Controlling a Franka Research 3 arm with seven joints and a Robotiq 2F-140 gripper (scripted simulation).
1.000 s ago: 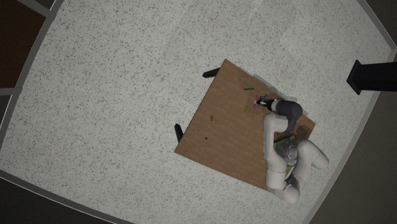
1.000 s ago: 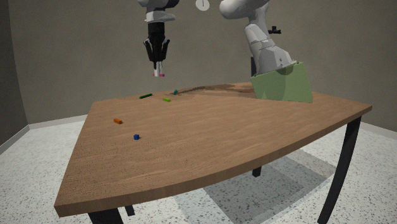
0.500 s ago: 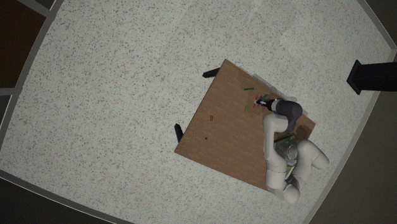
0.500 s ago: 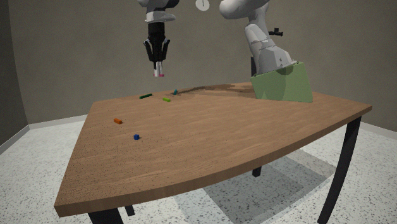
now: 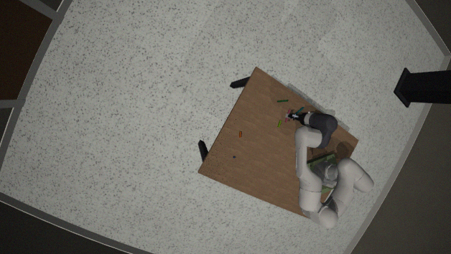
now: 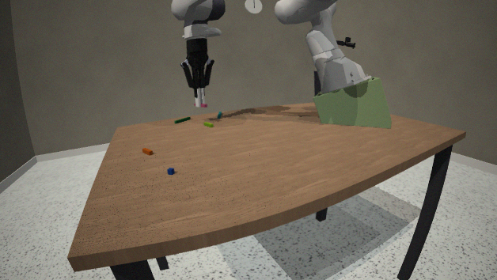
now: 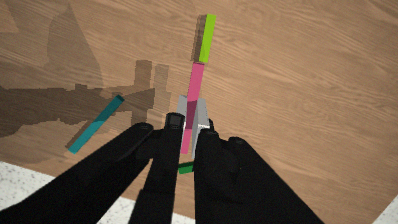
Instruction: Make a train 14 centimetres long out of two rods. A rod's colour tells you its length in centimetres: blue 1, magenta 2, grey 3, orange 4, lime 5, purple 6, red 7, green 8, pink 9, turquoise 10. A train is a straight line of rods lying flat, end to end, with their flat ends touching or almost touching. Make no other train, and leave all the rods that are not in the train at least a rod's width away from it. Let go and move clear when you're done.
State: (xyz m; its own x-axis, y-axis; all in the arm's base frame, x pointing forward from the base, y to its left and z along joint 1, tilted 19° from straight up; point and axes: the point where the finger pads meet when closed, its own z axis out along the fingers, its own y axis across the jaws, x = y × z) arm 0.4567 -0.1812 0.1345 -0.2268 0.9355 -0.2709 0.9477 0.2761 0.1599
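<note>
Right now the lime rod is 9 cm below my hand, 7 cm to the left of it and 1 cm behind it. Also, from my hand: pink rod: 3 cm below; green rod: 9 cm below, 8 cm to the right, 6 cm ahead; turquoise rod: 10 cm behind, 9 cm below, 8 cm to the right.
</note>
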